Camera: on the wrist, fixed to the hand. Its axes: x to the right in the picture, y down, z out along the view.
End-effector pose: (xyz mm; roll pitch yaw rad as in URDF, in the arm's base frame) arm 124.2 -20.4 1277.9 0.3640 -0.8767 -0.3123
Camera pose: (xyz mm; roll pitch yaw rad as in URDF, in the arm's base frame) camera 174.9 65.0 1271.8 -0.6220 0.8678 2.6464
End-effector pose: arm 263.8 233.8 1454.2 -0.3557 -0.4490 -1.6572
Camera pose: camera 319.0 185.9 1386.7 0.1898 0.5241 1.3816
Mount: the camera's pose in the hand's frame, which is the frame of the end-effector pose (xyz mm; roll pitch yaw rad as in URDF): 9.4 83.1 -53.9 -0.1201 0.0413 3.0312
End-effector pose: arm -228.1 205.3 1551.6 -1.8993 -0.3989 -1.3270
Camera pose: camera -295.8 155.0 1498.8 1.8179 0.4887 1.8992
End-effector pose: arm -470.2 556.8 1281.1 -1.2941 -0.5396 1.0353
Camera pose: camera -416.2 590.7 1204.7 1.1832 0.6570 -2.0941
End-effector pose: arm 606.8 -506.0 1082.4 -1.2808 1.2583 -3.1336
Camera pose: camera 694.1 -477.4 1044.2 1.1449 -1.1407 0.0274
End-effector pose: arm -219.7 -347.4 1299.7 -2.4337 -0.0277 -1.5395
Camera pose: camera -317.5 -360.2 1286.9 2.3212 0.0677 1.7130
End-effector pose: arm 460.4 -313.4 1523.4 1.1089 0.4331 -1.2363
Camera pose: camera 550.7 -313.4 1565.2 -1.1817 -0.5115 1.8065
